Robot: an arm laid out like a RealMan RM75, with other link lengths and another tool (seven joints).
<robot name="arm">
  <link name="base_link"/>
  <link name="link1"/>
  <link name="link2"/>
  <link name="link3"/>
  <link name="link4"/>
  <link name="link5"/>
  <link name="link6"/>
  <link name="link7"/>
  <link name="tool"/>
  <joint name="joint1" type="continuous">
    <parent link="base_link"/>
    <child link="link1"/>
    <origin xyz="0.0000 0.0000 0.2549"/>
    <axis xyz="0 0 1"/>
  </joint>
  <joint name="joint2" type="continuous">
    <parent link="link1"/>
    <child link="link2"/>
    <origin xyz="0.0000 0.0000 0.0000"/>
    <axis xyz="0 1 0"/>
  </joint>
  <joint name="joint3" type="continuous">
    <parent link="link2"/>
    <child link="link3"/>
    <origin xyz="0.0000 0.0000 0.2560"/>
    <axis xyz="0 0 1"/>
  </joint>
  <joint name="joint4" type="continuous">
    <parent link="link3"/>
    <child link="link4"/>
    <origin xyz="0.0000 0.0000 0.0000"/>
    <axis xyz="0 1 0"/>
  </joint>
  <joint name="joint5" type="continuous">
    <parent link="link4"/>
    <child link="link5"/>
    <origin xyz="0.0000 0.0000 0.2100"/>
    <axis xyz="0 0 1"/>
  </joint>
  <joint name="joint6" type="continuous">
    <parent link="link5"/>
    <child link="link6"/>
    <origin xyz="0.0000 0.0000 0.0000"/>
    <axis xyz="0 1 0"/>
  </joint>
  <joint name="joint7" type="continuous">
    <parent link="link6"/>
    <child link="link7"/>
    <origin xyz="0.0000 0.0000 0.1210"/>
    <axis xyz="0 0 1"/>
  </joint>
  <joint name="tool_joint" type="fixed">
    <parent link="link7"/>
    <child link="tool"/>
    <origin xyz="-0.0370 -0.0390 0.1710" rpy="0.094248 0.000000 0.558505"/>
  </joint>
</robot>
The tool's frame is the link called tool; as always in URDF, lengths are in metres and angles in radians. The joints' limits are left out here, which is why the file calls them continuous.
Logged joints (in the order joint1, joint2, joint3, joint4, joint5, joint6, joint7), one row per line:
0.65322 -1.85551 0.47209 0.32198 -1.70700 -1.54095 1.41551
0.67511 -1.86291 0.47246 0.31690 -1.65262 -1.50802 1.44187
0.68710 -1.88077 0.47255 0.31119 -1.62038 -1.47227 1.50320
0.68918 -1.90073 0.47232 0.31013 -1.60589 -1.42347 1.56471
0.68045 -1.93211 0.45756 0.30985 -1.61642 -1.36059 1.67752
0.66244 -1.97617 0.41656 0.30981 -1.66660 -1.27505 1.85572
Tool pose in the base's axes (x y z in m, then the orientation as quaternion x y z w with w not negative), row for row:
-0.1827 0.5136 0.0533 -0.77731 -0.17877 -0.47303 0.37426
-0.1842 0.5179 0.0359 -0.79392 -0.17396 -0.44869 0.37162
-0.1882 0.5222 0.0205 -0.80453 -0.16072 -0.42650 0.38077
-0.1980 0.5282 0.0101 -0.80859 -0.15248 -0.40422 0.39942
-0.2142 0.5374 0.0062 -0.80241 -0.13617 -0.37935 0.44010
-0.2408 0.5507 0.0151 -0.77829 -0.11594 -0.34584 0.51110
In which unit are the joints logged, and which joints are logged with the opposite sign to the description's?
The joints are logged in radians. Opposite sign: joint1.
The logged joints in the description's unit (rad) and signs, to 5 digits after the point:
-0.65322 -1.85551 0.47209 0.32198 -1.70700 -1.54095 1.41551
-0.67511 -1.86291 0.47246 0.31690 -1.65262 -1.50802 1.44187
-0.68710 -1.88077 0.47255 0.31119 -1.62038 -1.47227 1.50320
-0.68918 -1.90073 0.47232 0.31013 -1.60589 -1.42347 1.56471
-0.68045 -1.93211 0.45756 0.30985 -1.61642 -1.36059 1.67752
-0.66244 -1.97617 0.41656 0.30981 -1.66660 -1.27505 1.85572

